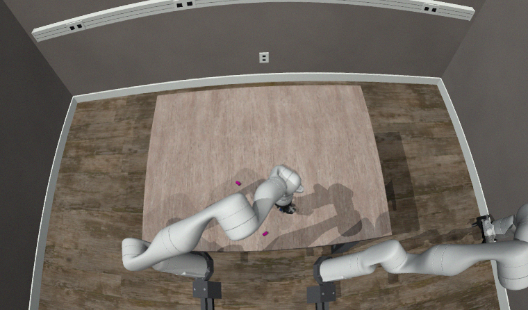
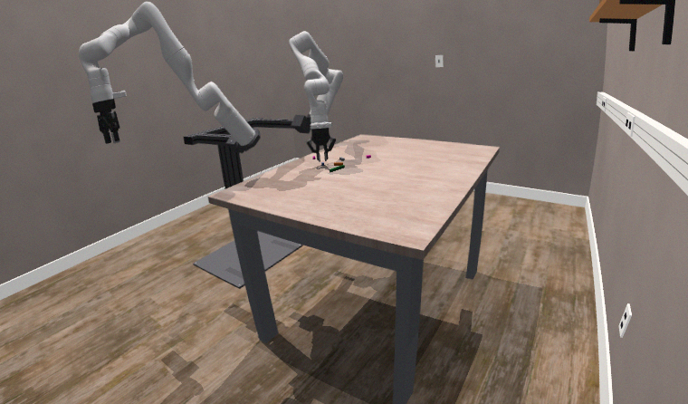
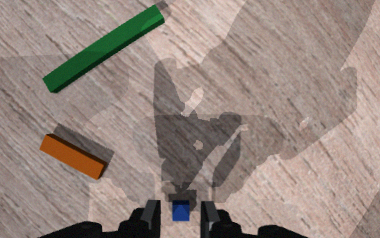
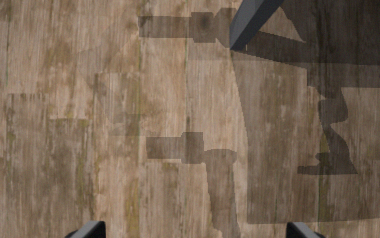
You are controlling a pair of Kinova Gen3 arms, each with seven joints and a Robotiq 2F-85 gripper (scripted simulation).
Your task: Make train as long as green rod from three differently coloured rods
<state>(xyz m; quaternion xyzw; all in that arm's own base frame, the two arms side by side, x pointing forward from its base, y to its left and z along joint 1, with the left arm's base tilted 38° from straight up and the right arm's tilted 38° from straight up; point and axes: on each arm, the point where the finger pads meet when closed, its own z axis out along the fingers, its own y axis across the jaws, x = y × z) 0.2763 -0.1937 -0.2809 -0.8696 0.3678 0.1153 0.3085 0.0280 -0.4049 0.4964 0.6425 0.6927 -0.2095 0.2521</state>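
Observation:
Right now my left hand is 3 cm above the blue rod. From my left hand the other things lie so: orange rod (7 cm ahead, 3 cm to the left, 3 cm below); grey rod (11 cm to the left, 3 cm below, 3 cm ahead); green rod (10 cm ahead, 3 cm to the right, 3 cm below).

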